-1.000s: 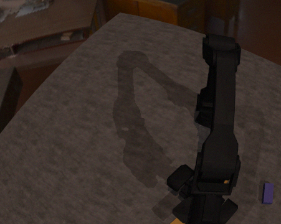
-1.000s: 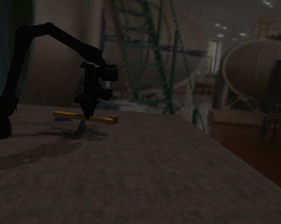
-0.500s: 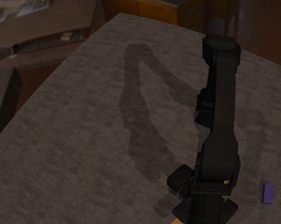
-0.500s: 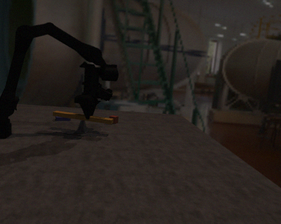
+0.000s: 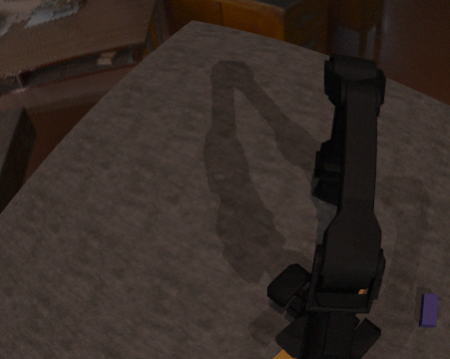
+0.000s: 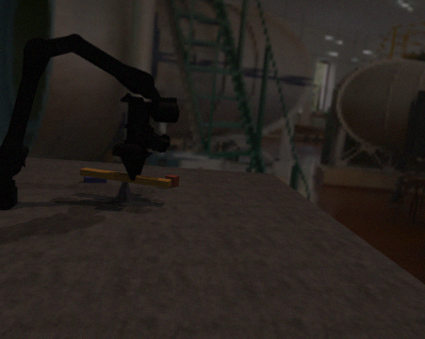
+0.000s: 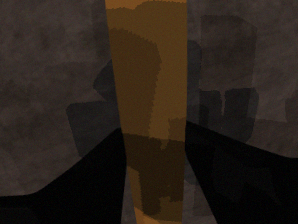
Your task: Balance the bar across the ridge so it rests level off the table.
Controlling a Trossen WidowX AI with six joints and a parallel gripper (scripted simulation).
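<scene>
Right now my gripper tip is 30 mm past the orange bar and 10 mm to the right of it. Round my gripper tip: small purple block: 130 mm behind, 200 mm to the left, 50 mm below; small red block: 110 mm ahead, 200 mm to the left, 40 mm below.
</scene>
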